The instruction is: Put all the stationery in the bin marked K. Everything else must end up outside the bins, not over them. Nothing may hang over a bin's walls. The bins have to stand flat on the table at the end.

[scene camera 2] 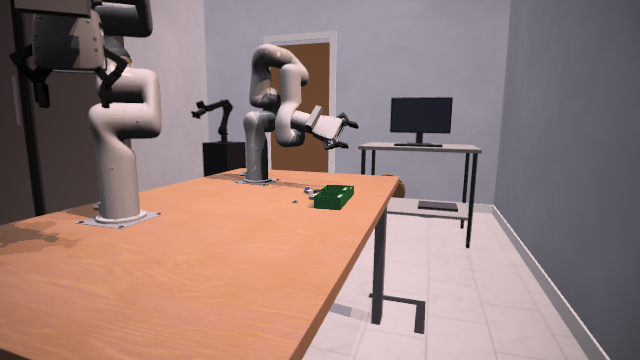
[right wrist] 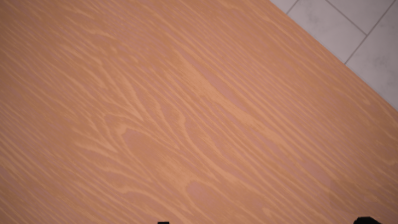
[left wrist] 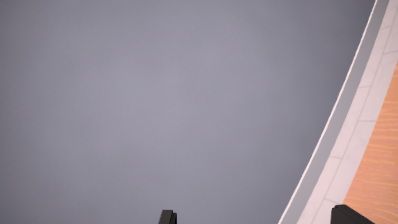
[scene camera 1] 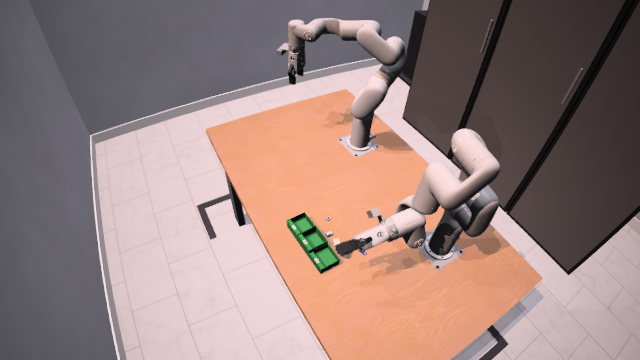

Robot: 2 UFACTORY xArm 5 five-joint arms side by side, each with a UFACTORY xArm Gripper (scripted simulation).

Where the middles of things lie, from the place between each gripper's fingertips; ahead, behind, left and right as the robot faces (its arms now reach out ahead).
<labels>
I see my left gripper 10 mm short of the three joined green bins [scene camera 1: 301, 225], 180 mm to the left of it and 200 mm above it.
Now: the three joined green bins 22 cm ahead of my right hand [scene camera 2: 76, 108], 71 cm to the left of it and 28 cm below it.
</labels>
